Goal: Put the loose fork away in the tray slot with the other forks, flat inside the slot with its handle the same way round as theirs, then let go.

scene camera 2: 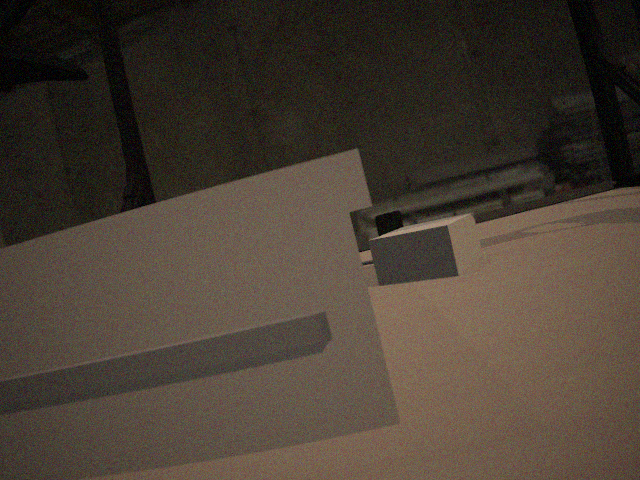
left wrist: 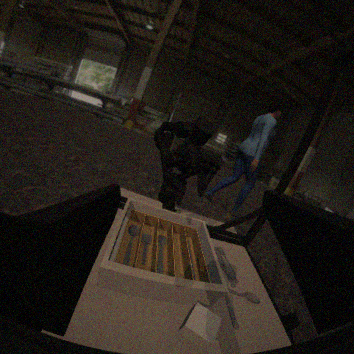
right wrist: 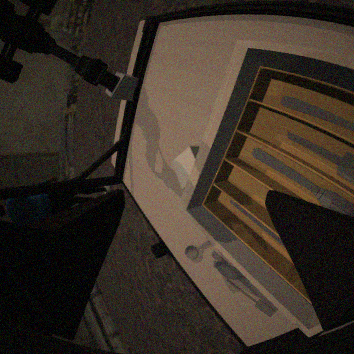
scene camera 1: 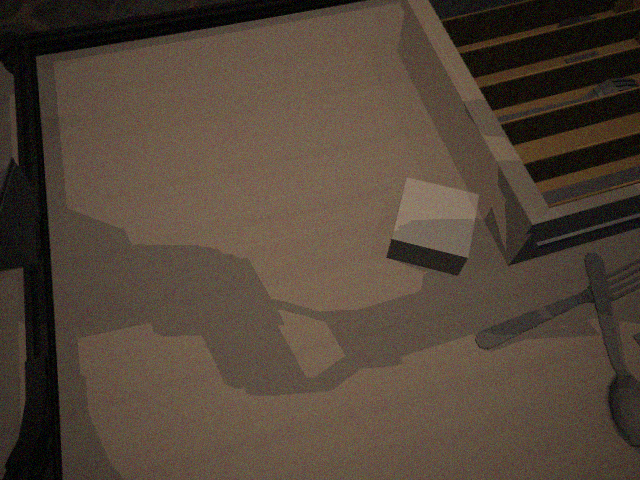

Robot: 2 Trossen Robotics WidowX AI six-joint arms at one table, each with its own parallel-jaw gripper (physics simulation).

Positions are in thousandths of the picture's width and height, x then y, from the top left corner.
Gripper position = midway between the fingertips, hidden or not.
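Observation:
My left gripper (left wrist: 547, 549) is open and holds nothing. My right gripper (right wrist: 555, 558) is open and holds nothing too, and I see my right gripper (left wrist: 530, 566) in the left wrist view as well. On the table rests a white block (scene camera 1: 679, 468), and the left wrist view also shows me the block (left wrist: 566, 914). There is a wooden cutlery tray (scene camera 1: 810, 130) too; both wrist views show the tray (left wrist: 499, 739), (right wrist: 747, 346).

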